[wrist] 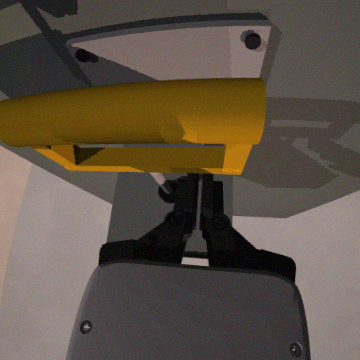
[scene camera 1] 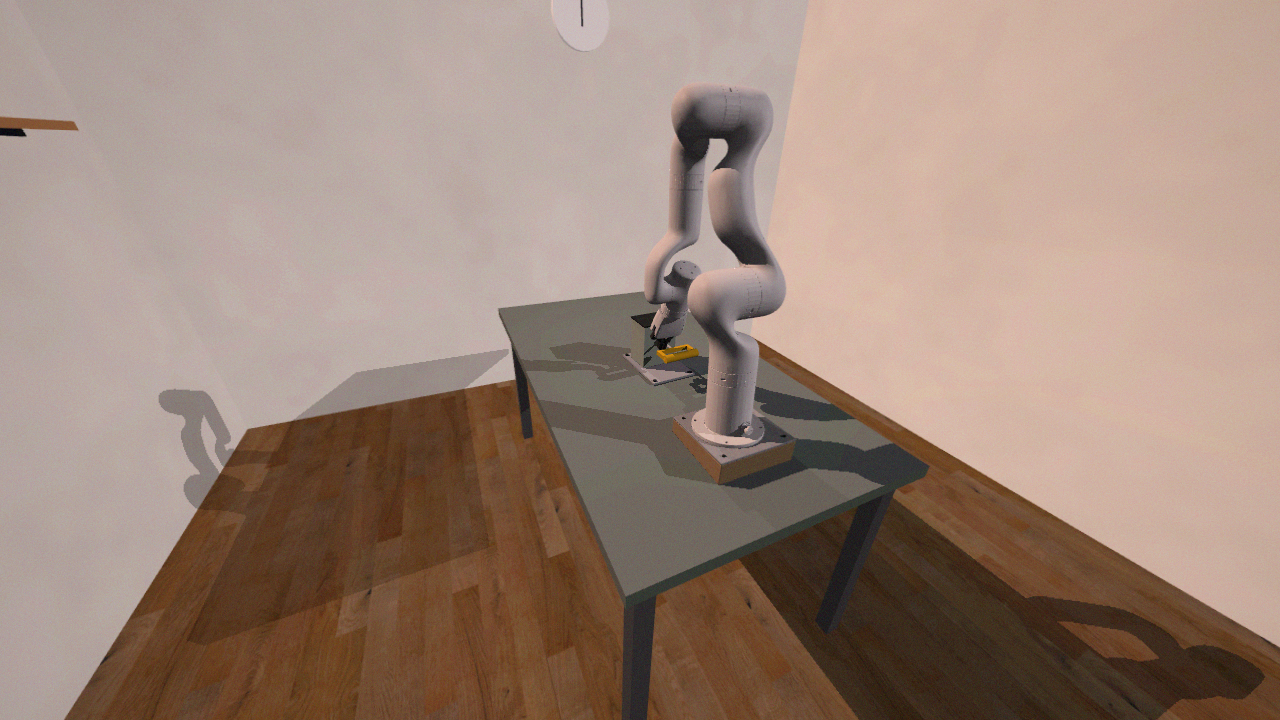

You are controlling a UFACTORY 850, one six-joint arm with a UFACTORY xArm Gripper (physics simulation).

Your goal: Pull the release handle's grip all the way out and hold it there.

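The release handle's yellow grip (scene camera 1: 682, 358) (wrist: 140, 112) is a hollow frame with a thick rounded bar, standing off from the fixture's upright panel (scene camera 1: 638, 343), above its pale base plate (scene camera 1: 663, 377) (wrist: 200, 52). My gripper (scene camera 1: 661, 343) (wrist: 200, 175) is shut with nothing between its fingers. The fingers are on the panel side of the grip, close to its rear bar. In the wrist view the grip hides their tips, so contact cannot be seen. A short pale rod (wrist: 159, 177) with a dark end shows beside the fingers, partly hidden by the grip.
The fixture stands on the grey-green table (scene camera 1: 590, 474), beyond the arm's wooden base block (scene camera 1: 747, 463). Dark bolts (wrist: 252, 40) stand up from the base plate's corners. The arm arches over the table between its base and the fixture. Walls rise behind the table.
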